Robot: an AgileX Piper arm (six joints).
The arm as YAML. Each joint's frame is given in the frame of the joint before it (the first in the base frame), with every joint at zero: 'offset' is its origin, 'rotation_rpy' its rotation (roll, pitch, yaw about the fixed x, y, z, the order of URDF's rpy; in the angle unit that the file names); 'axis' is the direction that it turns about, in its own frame. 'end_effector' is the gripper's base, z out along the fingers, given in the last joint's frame.
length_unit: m
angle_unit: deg
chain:
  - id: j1
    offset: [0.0, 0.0, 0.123]
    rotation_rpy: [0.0, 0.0, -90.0]
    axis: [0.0, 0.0, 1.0]
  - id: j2
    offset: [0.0, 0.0, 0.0]
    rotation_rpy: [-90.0, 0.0, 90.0]
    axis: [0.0, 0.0, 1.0]
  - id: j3
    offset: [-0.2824, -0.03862, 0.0]
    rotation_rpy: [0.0, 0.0, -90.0]
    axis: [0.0, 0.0, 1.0]
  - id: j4
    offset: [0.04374, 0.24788, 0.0]
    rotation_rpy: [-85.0, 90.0, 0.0]
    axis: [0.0, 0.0, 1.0]
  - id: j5
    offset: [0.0, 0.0, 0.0]
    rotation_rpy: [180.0, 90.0, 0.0]
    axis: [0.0, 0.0, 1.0]
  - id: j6
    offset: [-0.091, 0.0, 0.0]
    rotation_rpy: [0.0, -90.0, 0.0]
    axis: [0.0, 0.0, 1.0]
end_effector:
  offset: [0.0, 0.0, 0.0]
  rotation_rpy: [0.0, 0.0, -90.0]
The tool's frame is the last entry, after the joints.
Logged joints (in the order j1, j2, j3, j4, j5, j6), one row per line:
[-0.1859, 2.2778, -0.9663, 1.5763, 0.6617, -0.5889]
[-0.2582, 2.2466, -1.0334, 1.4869, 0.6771, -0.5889]
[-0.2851, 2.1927, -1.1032, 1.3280, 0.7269, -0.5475]
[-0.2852, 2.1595, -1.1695, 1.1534, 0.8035, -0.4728]
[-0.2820, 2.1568, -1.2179, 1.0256, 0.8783, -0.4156]
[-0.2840, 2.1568, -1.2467, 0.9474, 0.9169, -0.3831]
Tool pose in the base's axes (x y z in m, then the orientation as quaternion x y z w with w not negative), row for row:
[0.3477, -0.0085, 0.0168, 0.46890, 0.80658, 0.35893, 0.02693]
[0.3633, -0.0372, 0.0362, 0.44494, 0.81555, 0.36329, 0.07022]
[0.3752, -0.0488, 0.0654, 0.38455, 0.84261, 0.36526, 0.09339]
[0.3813, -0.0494, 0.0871, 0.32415, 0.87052, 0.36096, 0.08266]
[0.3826, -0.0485, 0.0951, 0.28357, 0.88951, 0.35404, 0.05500]
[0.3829, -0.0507, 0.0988, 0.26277, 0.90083, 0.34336, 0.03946]
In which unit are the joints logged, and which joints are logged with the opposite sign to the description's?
The joints are logged in radians. Opposite sign: none.
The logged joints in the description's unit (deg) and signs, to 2 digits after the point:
[-10.65, 130.51, -55.36, 90.32, 37.91, -33.74]
[-14.79, 128.72, -59.21, 85.19, 38.79, -33.74]
[-16.34, 125.63, -63.21, 76.09, 41.65, -31.37]
[-16.34, 123.73, -67.01, 66.08, 46.04, -27.09]
[-16.16, 123.58, -69.78, 58.76, 50.32, -23.81]
[-16.27, 123.58, -71.43, 54.28, 52.53, -21.95]

